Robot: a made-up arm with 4 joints. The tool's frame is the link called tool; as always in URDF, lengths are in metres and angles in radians. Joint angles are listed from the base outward.
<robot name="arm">
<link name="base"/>
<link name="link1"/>
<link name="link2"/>
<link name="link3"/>
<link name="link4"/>
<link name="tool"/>
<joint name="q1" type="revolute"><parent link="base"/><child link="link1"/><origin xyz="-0.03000 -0.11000 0.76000" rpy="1.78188 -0.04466 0.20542"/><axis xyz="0 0 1"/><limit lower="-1.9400" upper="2.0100"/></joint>
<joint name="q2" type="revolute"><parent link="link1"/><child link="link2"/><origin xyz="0.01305 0.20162 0.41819" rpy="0.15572 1.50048 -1.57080"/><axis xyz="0 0 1"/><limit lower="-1.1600" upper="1.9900"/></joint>
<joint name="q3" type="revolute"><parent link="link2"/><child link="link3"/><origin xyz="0.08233 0.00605 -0.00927" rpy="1.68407 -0.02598 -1.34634"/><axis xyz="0 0 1"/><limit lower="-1.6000" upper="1.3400"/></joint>
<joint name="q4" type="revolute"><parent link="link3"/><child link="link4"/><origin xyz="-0.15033 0.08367 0.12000" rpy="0.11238 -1.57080 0.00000"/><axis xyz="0 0 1"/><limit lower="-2.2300" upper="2.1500"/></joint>
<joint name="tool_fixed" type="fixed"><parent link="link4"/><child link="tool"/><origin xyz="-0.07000 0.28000 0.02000" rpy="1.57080 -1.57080 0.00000"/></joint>
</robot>
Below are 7 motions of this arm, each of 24 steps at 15 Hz.
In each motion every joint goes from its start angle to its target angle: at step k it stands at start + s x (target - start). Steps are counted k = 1, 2, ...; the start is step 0. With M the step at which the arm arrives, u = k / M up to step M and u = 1 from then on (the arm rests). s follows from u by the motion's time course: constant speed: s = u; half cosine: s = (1 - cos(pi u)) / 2; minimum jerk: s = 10 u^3 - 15 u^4 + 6 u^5.
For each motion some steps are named. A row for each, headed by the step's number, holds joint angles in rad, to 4 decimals.
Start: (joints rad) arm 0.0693 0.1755 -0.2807 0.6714
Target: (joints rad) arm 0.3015 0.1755 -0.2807 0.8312
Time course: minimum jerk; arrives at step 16
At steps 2, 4, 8, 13, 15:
2: 0.0730 0.1755 -0.2807 0.6740
4: 0.0933 0.1755 -0.2807 0.6879
8: 0.1854 0.1755 -0.2807 0.7513
13: 0.2902 0.1755 -0.2807 0.8234
15: 0.3010 0.1755 -0.2807 0.8308

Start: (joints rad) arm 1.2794 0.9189 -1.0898 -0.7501
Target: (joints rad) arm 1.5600 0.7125 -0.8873 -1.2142
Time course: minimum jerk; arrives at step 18
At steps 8, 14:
8: 1.3907 0.8370 -1.0095 -0.9342
14: 1.5386 0.7283 -0.9028 -1.1787

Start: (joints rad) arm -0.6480 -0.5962 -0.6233 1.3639
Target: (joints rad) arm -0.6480 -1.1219 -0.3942 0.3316
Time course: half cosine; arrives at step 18
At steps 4, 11, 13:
4: -0.6480 -0.6577 -0.5965 1.2431
11: -0.6480 -0.9489 -0.4696 0.6712
13: -0.6480 -1.0280 -0.4351 0.5160

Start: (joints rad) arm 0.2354 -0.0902 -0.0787 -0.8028
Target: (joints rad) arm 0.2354 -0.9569 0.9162 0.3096
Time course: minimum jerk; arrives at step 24
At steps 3, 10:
3: 0.2354 -0.1041 -0.0627 -0.7849
10: 0.2354 -0.3906 0.2662 -0.4172

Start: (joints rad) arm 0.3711 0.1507 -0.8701 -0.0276
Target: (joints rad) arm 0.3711 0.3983 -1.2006 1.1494
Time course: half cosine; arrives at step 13
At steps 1, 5, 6, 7, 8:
1: 0.3711 0.1543 -0.8749 -0.0105
5: 0.3711 0.2306 -0.9768 0.3522
6: 0.3711 0.2596 -1.0154 0.4900
7: 0.3711 0.2894 -1.0553 0.6318
8: 0.3711 0.3184 -1.0939 0.7696

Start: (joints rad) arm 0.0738 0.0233 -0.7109 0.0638
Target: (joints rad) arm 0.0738 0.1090 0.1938 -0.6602
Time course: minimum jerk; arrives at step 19
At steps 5, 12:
5: 0.0738 0.0334 -0.6043 -0.0215
12: 0.0738 0.0863 -0.0454 -0.4687

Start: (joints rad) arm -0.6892 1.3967 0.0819 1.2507
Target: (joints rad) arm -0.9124 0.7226 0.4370 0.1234
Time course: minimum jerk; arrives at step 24
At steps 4, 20, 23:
4: -0.6971 1.3728 0.0945 1.2107
20: -0.9045 0.7465 0.4244 0.1634
23: -0.9122 0.7231 0.4368 0.1242

